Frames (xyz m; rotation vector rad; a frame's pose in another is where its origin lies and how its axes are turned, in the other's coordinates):
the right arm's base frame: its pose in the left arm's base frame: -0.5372 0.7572 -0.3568 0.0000 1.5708 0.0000
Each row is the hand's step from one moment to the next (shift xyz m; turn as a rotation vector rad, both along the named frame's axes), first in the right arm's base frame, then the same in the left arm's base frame.
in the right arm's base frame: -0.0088 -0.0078 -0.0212 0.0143 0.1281 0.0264
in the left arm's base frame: -0.0212 -0.0078 0.0088 0.0264 0.1281 -0.0143
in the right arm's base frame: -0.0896 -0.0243 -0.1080 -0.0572 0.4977 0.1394
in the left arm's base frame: -0.1080 -0.0243 0.0896 0.1394 0.4977 0.0572
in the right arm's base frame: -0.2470 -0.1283 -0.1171 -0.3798 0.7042 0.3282
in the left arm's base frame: -0.1171 -0.1283 0.2470 0.3282 0.7042 0.3798
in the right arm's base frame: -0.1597 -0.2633 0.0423 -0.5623 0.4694 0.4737
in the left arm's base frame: 0.0423 -0.2633 0.1597 0.4737 0.4694 0.5623
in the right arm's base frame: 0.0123 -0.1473 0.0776 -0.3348 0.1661 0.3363
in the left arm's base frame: 0.0776 -0.1473 -0.0123 0.3363 0.1661 0.3348
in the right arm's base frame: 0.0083 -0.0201 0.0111 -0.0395 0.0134 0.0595
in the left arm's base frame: 0.0111 -0.0201 -0.0083 0.0595 0.0134 0.0395
